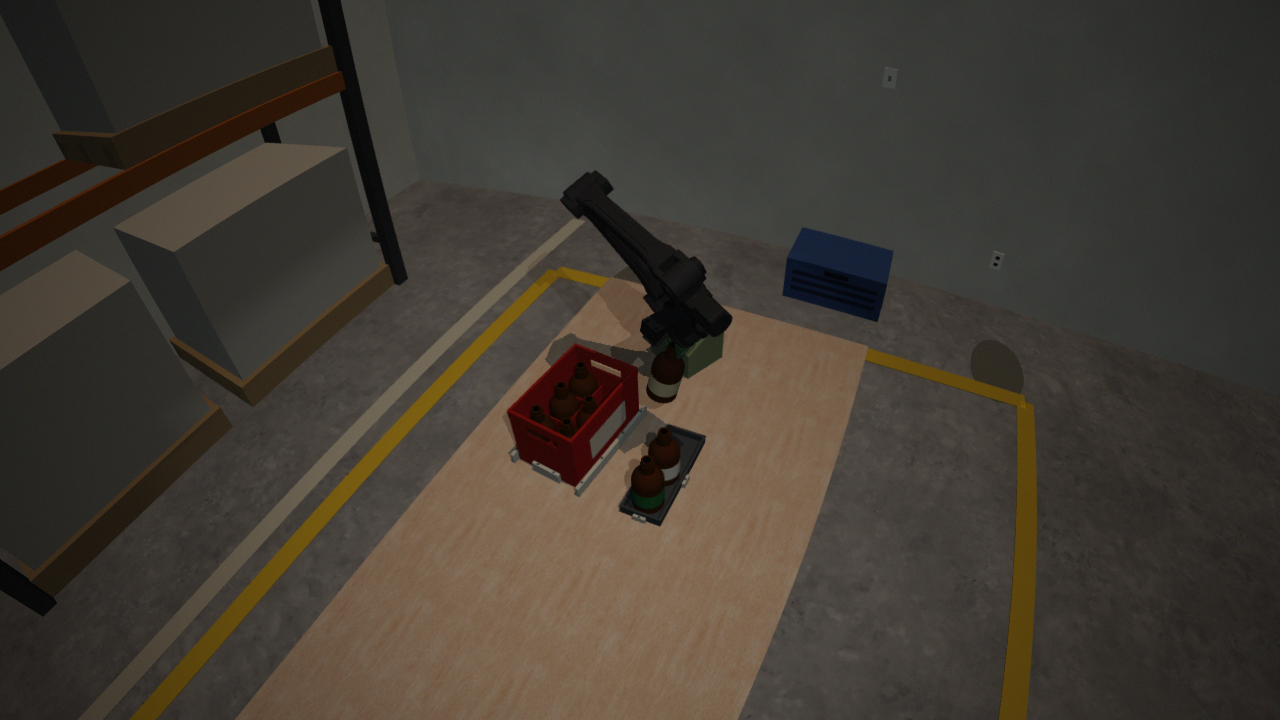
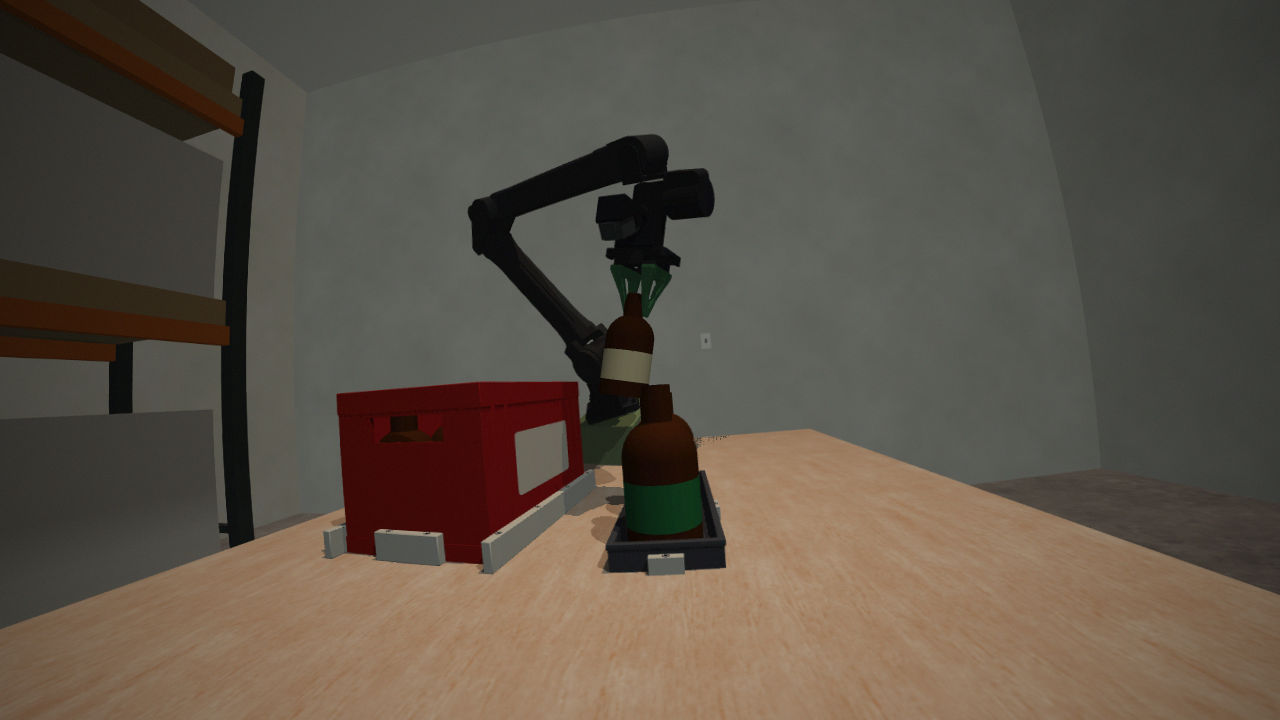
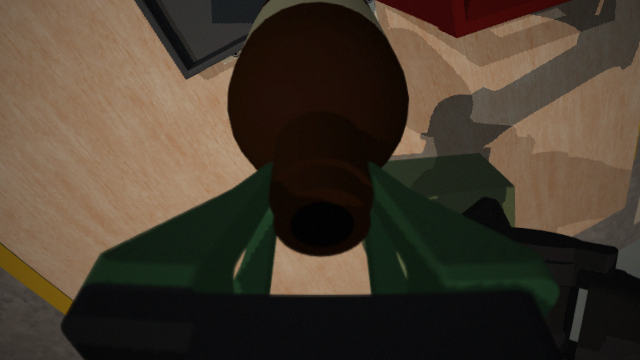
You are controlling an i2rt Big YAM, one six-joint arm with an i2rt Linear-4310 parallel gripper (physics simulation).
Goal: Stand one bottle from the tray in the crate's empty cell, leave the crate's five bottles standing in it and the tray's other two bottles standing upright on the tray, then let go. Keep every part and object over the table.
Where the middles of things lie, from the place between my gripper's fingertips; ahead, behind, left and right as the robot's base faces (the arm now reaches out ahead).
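With the cream-labelled bottle (image 2: 627, 358), my hand is 10 mm short of it, 20 mm to the left of it and 50 mm above it. There's a green-label bottle (image 2: 661, 482) that's 220 mm ahead of my hand and 190 mm below it, and a white-labelled bottle (image 1: 665, 450) that's 140 mm ahead of my hand, 10 mm to the left of it and 190 mm below it.
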